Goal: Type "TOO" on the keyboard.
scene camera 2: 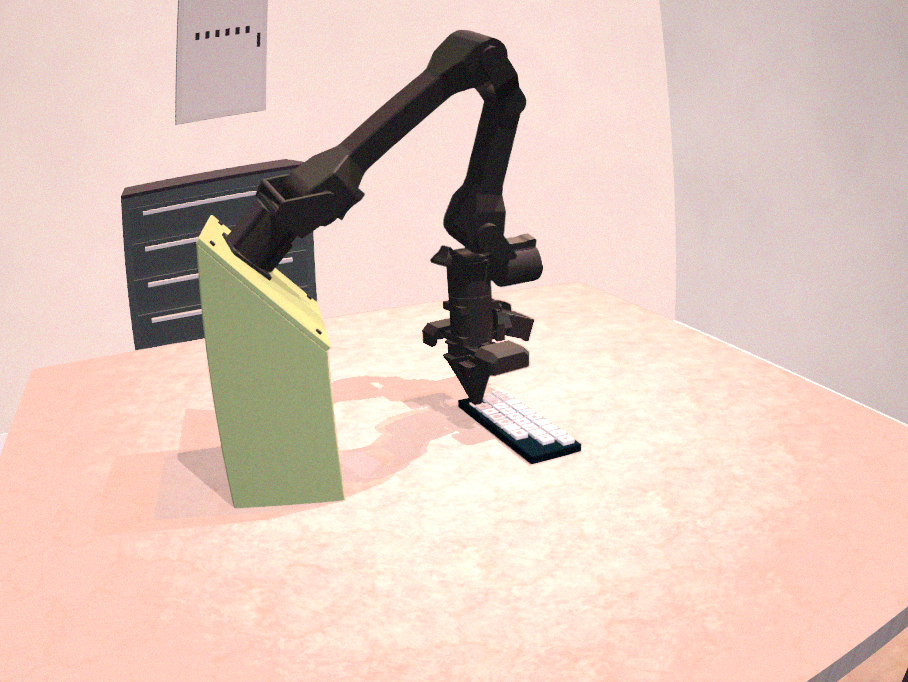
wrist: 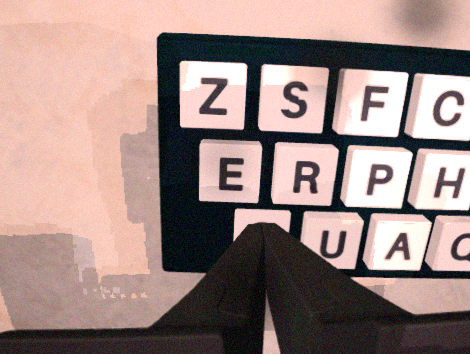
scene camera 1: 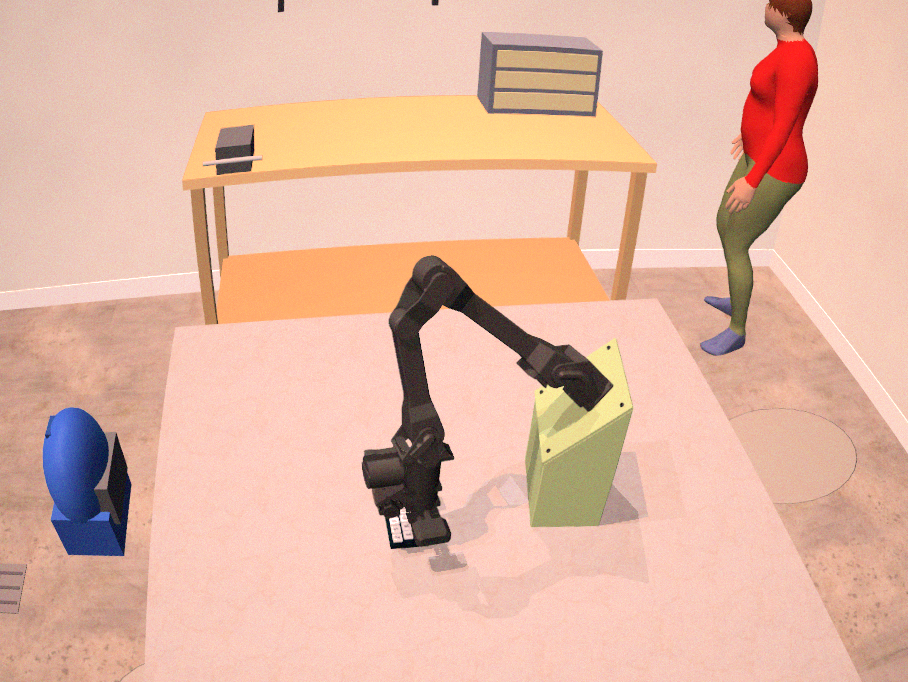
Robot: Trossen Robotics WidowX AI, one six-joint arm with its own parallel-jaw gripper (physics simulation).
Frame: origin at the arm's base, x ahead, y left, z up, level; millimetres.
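Seen in the pictures: gripper, fingertip midpoint: (scene camera 2: 476, 404) (wrist: 261, 236); arm's base, link origin: (scene camera 2: 245, 256) (scene camera 1: 594, 391).
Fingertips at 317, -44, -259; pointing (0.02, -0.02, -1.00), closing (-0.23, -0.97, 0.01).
Observation:
Offsets run from my fingertips to a thing's middle, as dx, dy, dz. Level surfaces: height alone.
A dark keyboard @(-6, -80, -4) (scene camera 1: 401, 544) (scene camera 2: 539, 451) (wrist: 180, 235) with white letter keys lies on the table. My gripper (scene camera 2: 477, 401) (wrist: 261, 236) is shut and empty, pointing straight down. Its fingertips are at the O key @(+0, +0, -2) (wrist: 250, 219), left of the U key @(-6, -20, +2) (wrist: 332, 245) in the row nearest the fingers. They seem to touch its top and hide its letter; how far it is pressed cannot be told. Z, S, F, C, E, R, P, H and A also show in the wrist view; the T key does not. In scene camera 1 the arm hides the fingertips and part of the keyboard.
The arm's green stand (scene camera 1: 576, 477) (scene camera 2: 275, 411) is on the same table @(dz -12) (scene camera 1: 293, 609) (scene camera 2: 513, 587). A wooden bench (scene camera 1: 367, 135) with a drawer box (scene camera 1: 539, 73), a standing person (scene camera 1: 781, 110) and a blue object (scene camera 1: 73, 469) are beyond the table.

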